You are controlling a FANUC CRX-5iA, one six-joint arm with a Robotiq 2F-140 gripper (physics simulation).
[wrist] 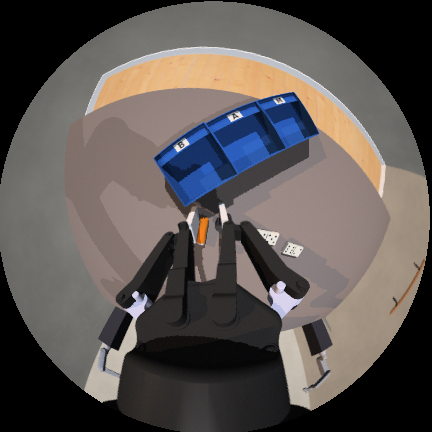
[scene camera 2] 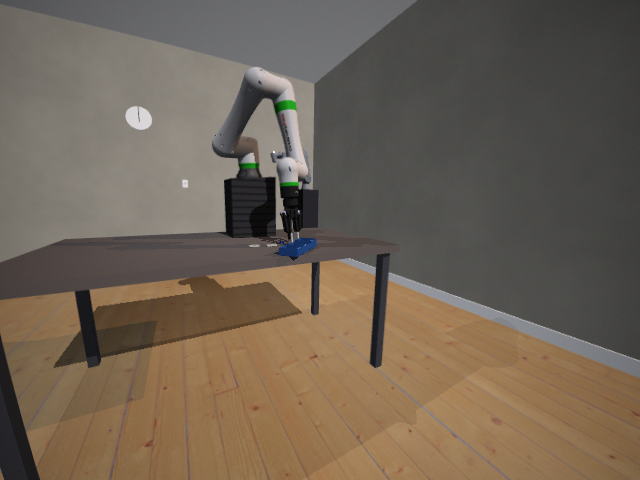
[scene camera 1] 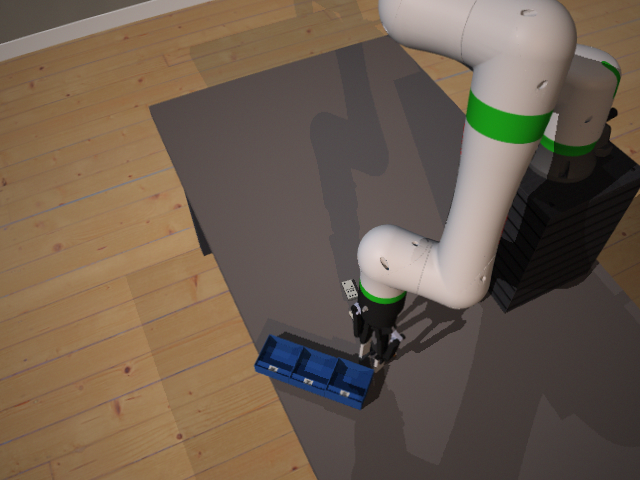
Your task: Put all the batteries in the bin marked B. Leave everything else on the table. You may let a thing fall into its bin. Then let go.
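Frame: origin at the arm's base, x back, y right, z up, level; millimetres.
Where they show: gripper, fingertip midpoint: (wrist: 208,211) (scene camera 1: 371,362); arm's base at its link origin: (scene camera 2: 250,178) (scene camera 1: 559,158).
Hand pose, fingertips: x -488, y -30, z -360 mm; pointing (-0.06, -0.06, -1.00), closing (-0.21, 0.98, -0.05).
Each offset is from my fingertips to the centre of the thing. "*": to the spot under its first point. Level surfaces: height alone.
An orange battery {dy -10, dx +35, dz +6 mm} (wrist: 202,231) lies between the fingers in the wrist view, close beside the left finger, with a gap to the right one. My gripper (scene camera 1: 369,357) (scene camera 2: 293,238) (wrist: 208,211) is partly open, its fingertips low at the table beside the bin block. The bin marked B (scene camera 1: 354,374) (wrist: 196,172) is the left compartment in the wrist view, just beyond the fingertips, and looks empty. The fingers hide the battery in scene camera 1.
Bin A {* dy +53, dx -117, dz +6 mm} (wrist: 247,142) and bin M {* dy +129, dx -177, dz +6 mm} (wrist: 290,120) adjoin bin B. Two white domino-like tiles, one {dy +108, dx +41, dz +2 mm} (wrist: 269,236) partly behind the right finger and one {dy +185, dx +70, dz +2 mm} (scene camera 1: 349,289) (wrist: 292,249) farther out, lie on the table {dz -2 mm} (scene camera 1: 248,170). A small blue thing {dy +36, dx +63, dz +7 mm} (scene camera 2: 282,241) lies near the fingers.
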